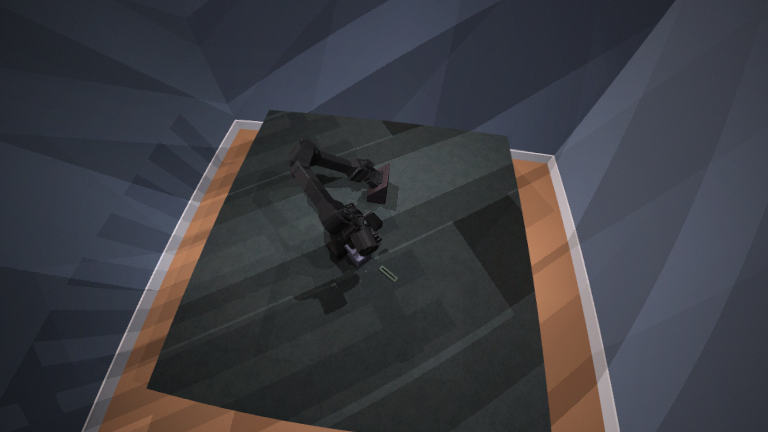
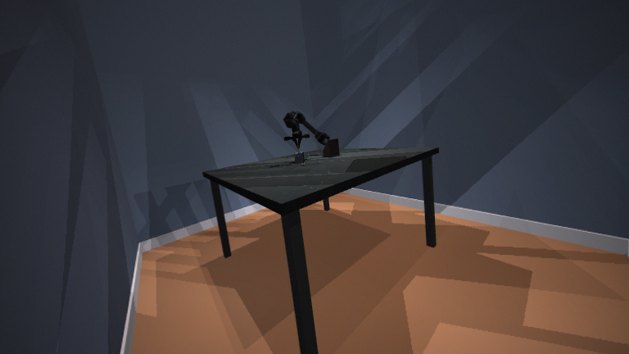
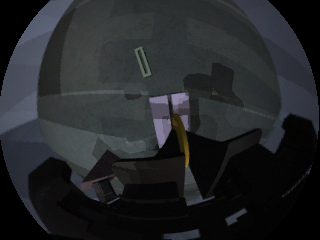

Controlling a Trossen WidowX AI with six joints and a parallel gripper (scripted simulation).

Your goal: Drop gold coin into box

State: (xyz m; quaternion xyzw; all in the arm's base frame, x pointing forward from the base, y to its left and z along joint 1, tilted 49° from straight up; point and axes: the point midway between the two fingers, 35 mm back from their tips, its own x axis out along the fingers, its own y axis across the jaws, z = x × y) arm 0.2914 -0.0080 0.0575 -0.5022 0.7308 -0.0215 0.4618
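Right now the gold coin is 20 mm above my gripper tip.
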